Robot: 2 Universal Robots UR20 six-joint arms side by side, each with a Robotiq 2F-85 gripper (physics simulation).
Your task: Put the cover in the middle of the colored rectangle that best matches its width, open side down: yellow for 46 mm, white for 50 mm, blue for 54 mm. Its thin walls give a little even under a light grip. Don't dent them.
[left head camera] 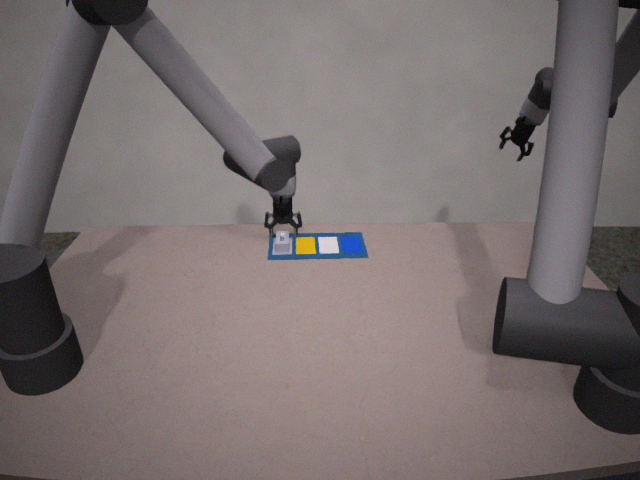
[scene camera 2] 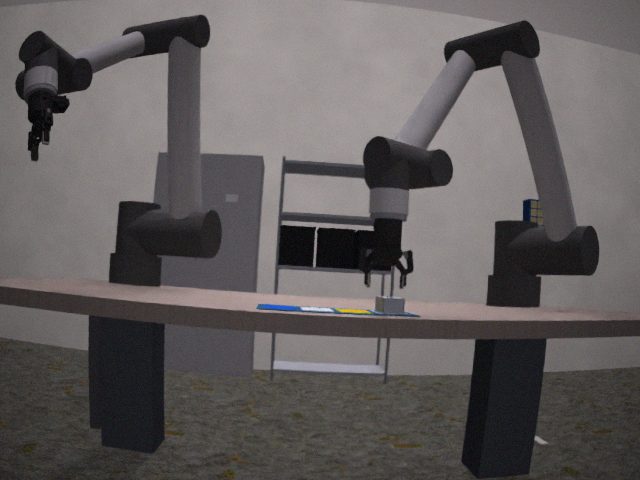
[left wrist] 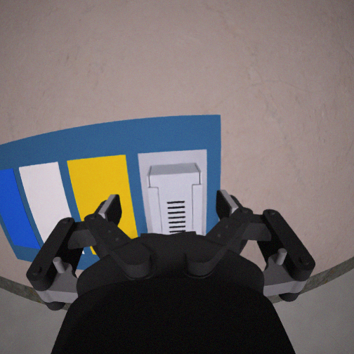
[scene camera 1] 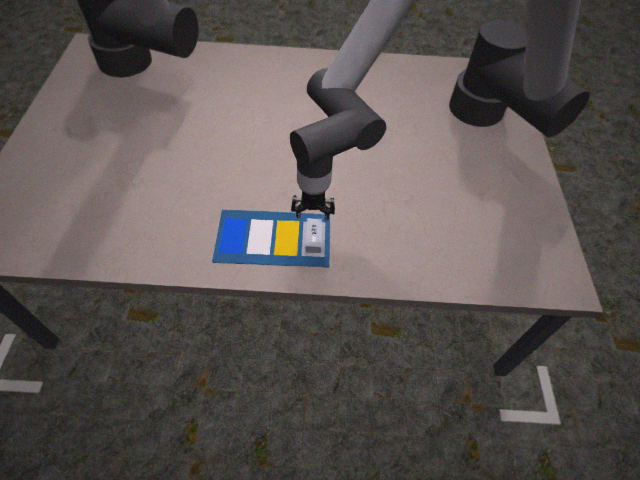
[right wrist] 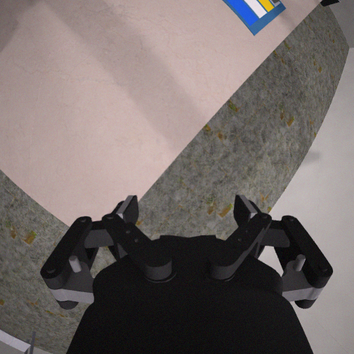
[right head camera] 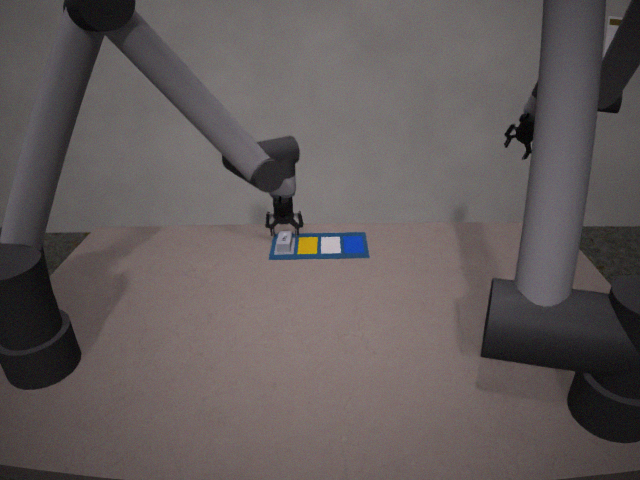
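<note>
A light grey cover (left head camera: 282,242) (right head camera: 283,242) (scene camera 1: 313,236) (scene camera 2: 389,304) (left wrist: 176,200) with dark slots on top sits on the pale grey rectangle at one end of the blue mat (left head camera: 317,257) (scene camera 1: 268,262) (left wrist: 175,132). Beside it lie the yellow rectangle (left head camera: 305,245) (scene camera 1: 286,238), the white rectangle (left head camera: 328,245) (scene camera 1: 260,237) and the blue rectangle (left head camera: 352,244) (scene camera 1: 233,236). My left gripper (left head camera: 283,234) (scene camera 1: 312,217) (scene camera 2: 385,285) (left wrist: 167,202) is open, a little above the cover, one finger to each side. My right gripper (left head camera: 511,153) (scene camera 2: 39,150) (right wrist: 186,205) is open, high and far away.
The table (scene camera 1: 413,258) carries both arm bases. The table's edge runs close beside the mat in scene camera 1. A shelf rack (scene camera 2: 323,166) and a grey cabinet (scene camera 2: 232,232) stand behind the table in scene camera 2.
</note>
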